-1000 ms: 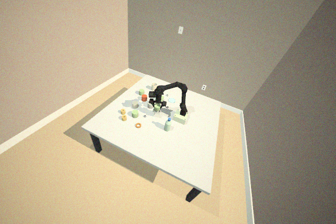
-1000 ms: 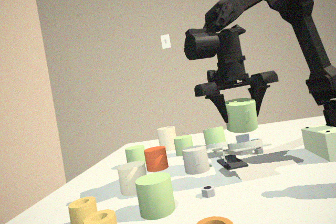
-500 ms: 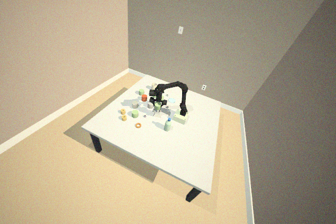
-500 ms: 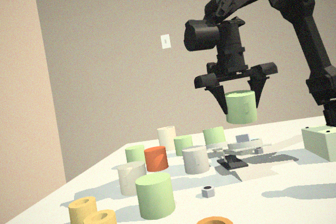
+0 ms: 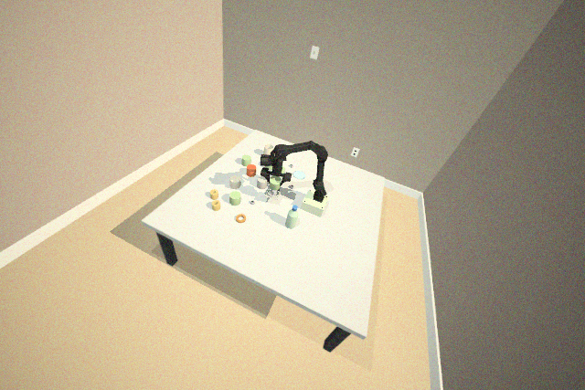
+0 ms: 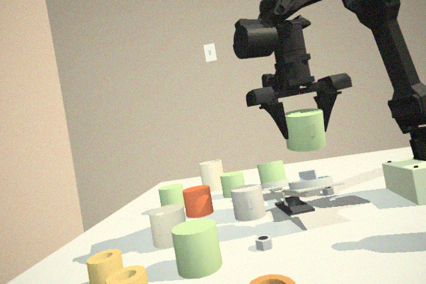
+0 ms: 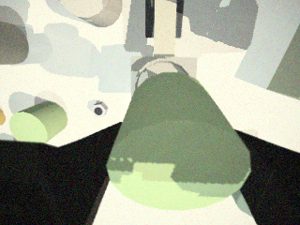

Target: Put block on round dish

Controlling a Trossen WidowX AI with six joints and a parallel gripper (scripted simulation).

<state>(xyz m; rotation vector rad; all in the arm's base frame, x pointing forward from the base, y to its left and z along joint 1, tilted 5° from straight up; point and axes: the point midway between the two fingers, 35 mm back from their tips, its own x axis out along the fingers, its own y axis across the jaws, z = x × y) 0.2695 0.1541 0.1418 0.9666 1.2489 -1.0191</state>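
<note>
Now: gripper tip 10 mm short of the small grey-blue block, 10 mm to the left of it and 80 mm above it. Round my gripper tip: cream cylinder: 300 mm ahead, 20 mm to the left, 130 mm below; then balance: 40 mm ahead, 130 mm to the right, 130 mm below; then grey cylinder: 130 mm ahead, 90 mm to the right, 130 mm below.
</note>
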